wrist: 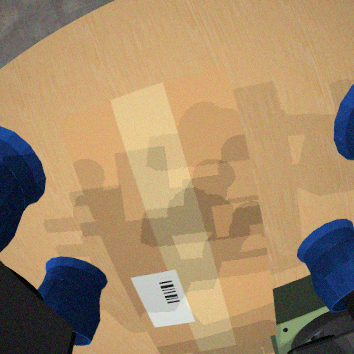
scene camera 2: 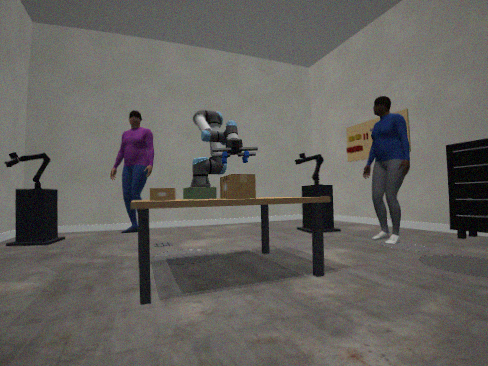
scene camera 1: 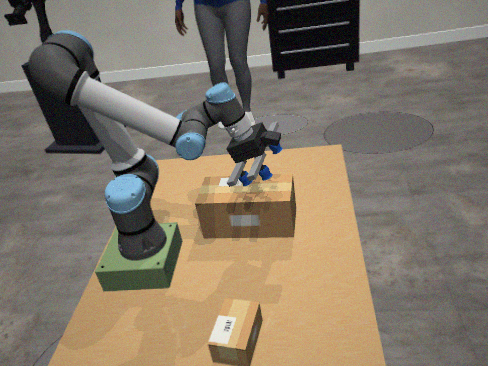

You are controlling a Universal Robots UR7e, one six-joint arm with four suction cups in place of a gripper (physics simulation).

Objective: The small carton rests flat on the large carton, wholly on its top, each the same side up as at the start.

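Frame: origin at the arm's base, x ahead, y left, z up, level; metres.
Seen in the pictures: hand, tool point: [wrist: 197, 218] [scene camera 2: 235, 159]; arm's base, link origin: [scene camera 2: 200, 187] [scene camera 1: 143, 243].
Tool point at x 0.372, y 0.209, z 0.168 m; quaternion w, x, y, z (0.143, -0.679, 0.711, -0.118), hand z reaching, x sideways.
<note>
Pixels of each thing's top centre, then the offset from my tool point to it.
- large carton, top centre: [wrist: 186, 253] [scene camera 1: 244, 188] [scene camera 2: 236, 175] 0.080 m back, 0.019 m left, 0.101 m down
- small carton, top centre: [scene camera 1: 234, 322] [scene camera 2: 163, 188] 0.003 m ahead, 0.457 m right, 0.181 m down
The large carton [scene camera 1: 272, 220] [scene camera 2: 240, 186] [wrist: 142, 120] stands on the table beyond the robot's base in scene camera 1, tape strip and barcode label on its top. The small carton [scene camera 1: 241, 322] [scene camera 2: 162, 193] rests on the table near the front in scene camera 1, apart from the large one, with a white label facing up; it does not show in the wrist view. My gripper [scene camera 1: 260, 164] [scene camera 2: 235, 158] [wrist: 193, 218] is open and hangs above the large carton, its blue suction cups a gap clear of the top. Nothing hangs from the cups.
The green base block [scene camera 1: 135, 279] [scene camera 2: 200, 193] of the arm sits on the table [scene camera 1: 325, 285] [scene camera 2: 285, 201] [wrist: 225, 30], near the large carton. One person in blue [scene camera 2: 389, 135] and one in purple [scene camera 2: 136, 147] stand beyond the table. A black drawer cabinet [scene camera 1: 315, 37] [scene camera 2: 472, 185] stands farther off.
</note>
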